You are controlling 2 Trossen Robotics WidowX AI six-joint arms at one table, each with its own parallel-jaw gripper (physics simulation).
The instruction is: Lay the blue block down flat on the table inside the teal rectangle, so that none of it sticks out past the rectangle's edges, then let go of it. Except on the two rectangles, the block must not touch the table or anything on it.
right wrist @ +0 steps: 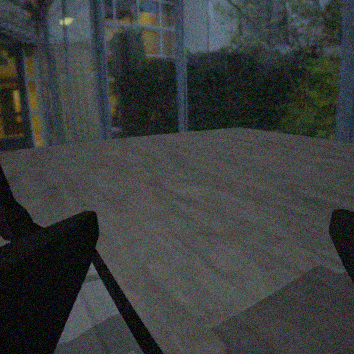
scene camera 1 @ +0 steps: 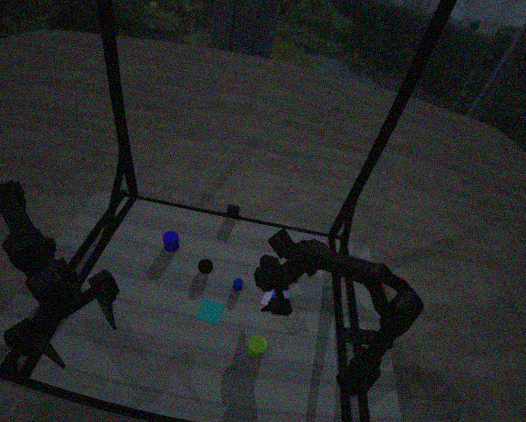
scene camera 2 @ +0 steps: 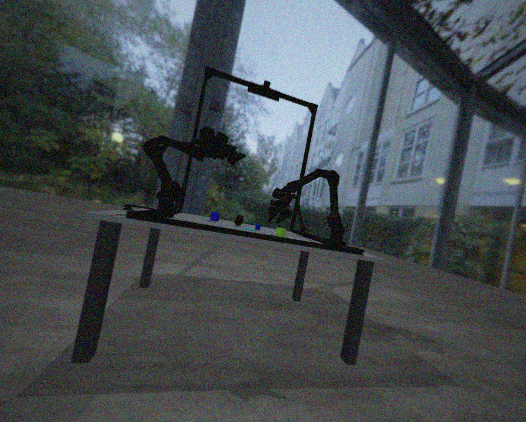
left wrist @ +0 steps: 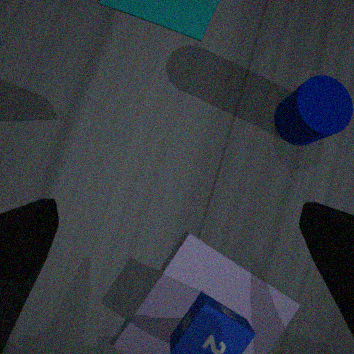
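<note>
The blue block, marked with a 2, sits on the pale pinkish rectangle. The lower edge of the left wrist view cuts both off. The teal rectangle is bare, to the left of the pale one in scene camera 1. My left gripper is open and empty, pointing down above the table close to the block, which shows between and below its fingers in the left wrist view. My right gripper is open and empty, high at the left.
A small blue cylinder stands between the rectangles, towards the back. A yellow-green cylinder stands nearer the front. A dark round object and a larger blue cylinder stand farther back left.
</note>
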